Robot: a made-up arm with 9 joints. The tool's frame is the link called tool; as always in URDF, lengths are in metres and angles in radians. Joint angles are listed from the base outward.
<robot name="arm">
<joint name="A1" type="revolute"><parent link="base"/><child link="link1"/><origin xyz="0 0 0.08" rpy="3.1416 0 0"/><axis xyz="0 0 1"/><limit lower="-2.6" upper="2.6"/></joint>
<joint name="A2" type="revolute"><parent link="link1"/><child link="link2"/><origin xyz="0.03 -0.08 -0.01" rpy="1.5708 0 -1.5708"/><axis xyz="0 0 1"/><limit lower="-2.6" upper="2.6"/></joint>
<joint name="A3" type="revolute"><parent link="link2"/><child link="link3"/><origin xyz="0.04 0.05 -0.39" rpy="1.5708 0 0"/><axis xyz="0 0 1"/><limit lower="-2.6" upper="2.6"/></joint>
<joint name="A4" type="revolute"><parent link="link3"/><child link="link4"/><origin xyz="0.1 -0.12 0.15" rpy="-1.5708 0 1.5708"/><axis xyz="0 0 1"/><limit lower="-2.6" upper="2.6"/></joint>
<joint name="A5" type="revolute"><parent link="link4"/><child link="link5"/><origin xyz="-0.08 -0.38 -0.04" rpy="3.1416 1.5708 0"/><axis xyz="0 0 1"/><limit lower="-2.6" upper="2.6"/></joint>
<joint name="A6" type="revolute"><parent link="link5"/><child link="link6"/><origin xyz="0.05 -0.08 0.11" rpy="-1.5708 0 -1.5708"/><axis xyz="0 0 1"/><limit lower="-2.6" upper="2.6"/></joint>
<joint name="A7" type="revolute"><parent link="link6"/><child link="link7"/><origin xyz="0.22 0.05 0.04" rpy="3.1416 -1.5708 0"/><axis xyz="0 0 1"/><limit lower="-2.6" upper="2.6"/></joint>
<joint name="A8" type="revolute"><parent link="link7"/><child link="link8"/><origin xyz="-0.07 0.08 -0.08" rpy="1.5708 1.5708 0"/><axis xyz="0 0 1"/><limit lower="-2.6" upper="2.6"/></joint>
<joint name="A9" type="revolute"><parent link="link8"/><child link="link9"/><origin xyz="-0.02 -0.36 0.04" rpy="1.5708 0 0"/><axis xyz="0 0 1"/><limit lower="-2.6" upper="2.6"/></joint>
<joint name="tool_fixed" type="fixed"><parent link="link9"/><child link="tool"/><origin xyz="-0.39 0.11 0.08" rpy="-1.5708 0 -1.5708"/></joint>
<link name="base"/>
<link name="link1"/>
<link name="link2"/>
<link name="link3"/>
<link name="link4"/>
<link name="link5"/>
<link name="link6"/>
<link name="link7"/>
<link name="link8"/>
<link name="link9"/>
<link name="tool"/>
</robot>
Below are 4 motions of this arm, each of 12 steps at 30 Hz.
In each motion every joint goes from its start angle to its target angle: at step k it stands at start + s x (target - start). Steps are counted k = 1, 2, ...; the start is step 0. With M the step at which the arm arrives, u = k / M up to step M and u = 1 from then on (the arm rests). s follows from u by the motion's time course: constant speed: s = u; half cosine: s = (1 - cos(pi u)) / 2; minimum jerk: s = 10 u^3 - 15 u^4 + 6 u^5.
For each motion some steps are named. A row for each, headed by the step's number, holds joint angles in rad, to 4 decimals.
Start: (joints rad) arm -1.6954 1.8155 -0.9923 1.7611 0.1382 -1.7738 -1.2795 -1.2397 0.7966
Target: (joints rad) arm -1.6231 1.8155 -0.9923 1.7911 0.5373 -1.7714 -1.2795 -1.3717 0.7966
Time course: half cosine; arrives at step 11
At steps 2, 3, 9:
2: -1.6897 1.8155 -0.9923 1.7635 0.1699 -1.7736 -1.2795 -1.2502 0.7966
3: -1.6829 1.8155 -0.9923 1.7663 0.2071 -1.7734 -1.2795 -1.2625 0.7966
9: -1.6288 1.8155 -0.9923 1.7887 0.5056 -1.7716 -1.2795 -1.3612 0.7966

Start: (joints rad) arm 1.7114 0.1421 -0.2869 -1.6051 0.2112 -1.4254 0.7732 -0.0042 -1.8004
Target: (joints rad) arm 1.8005 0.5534 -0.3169 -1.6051 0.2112 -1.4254 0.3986 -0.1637 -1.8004
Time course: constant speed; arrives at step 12
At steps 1, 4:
1: 1.7188 0.1764 -0.2894 -1.6051 0.2112 -1.4254 0.7420 -0.0175 -1.8004
4: 1.7411 0.2792 -0.2969 -1.6051 0.2112 -1.4254 0.6483 -0.0574 -1.8004

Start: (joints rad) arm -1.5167 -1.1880 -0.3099 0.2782 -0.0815 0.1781 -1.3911 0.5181 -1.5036
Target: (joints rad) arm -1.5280 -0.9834 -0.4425 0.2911 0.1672 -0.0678 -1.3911 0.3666 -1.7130
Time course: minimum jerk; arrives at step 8
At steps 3, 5, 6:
3: -1.5198 -1.1317 -0.3464 0.2818 -0.0131 0.1104 -1.3911 0.4764 -1.5612
5: -1.5249 -1.0397 -0.4060 0.2875 0.0988 -0.0001 -1.3911 0.4083 -1.6554
6: -1.5268 -1.0046 -0.4288 0.2898 0.1415 -0.0423 -1.3911 0.3823 -1.6913

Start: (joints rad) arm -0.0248 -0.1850 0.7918 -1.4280 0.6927 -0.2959 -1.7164 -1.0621 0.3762
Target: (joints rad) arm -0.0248 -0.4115 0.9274 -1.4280 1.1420 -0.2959 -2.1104 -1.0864 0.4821
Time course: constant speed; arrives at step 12
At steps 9, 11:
9: -0.0248 -0.3549 0.8935 -1.4280 1.0297 -0.2959 -2.0119 -1.0803 0.4556
11: -0.0248 -0.3926 0.9161 -1.4280 1.1046 -0.2959 -2.0776 -1.0844 0.4733

